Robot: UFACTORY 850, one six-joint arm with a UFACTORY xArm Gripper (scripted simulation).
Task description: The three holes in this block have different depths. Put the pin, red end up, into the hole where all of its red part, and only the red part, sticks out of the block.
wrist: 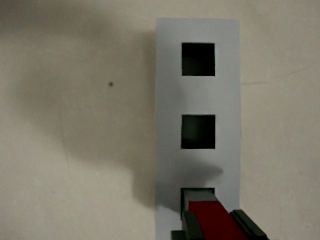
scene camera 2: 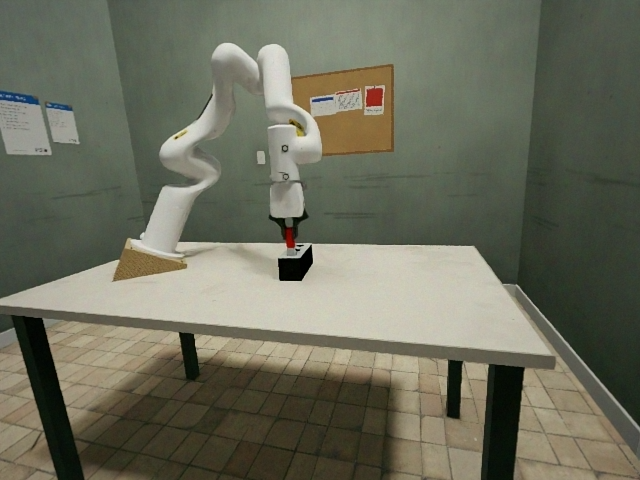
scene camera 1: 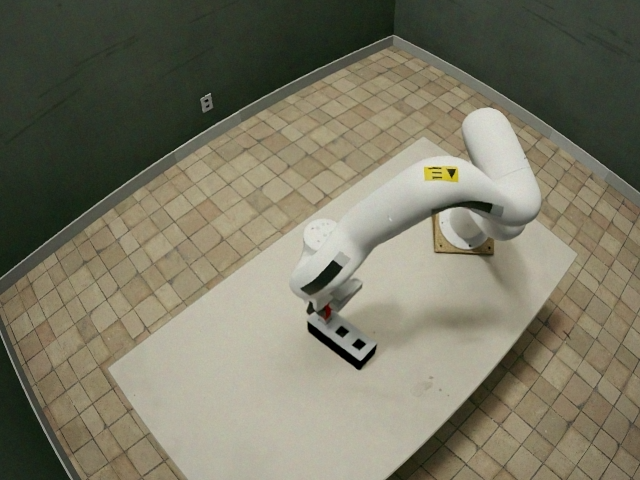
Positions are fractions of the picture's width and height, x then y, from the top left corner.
black block: wrist 0.64, 0.64; scene camera 2 0.46, 0.56; scene camera 1 0.54, 0.72
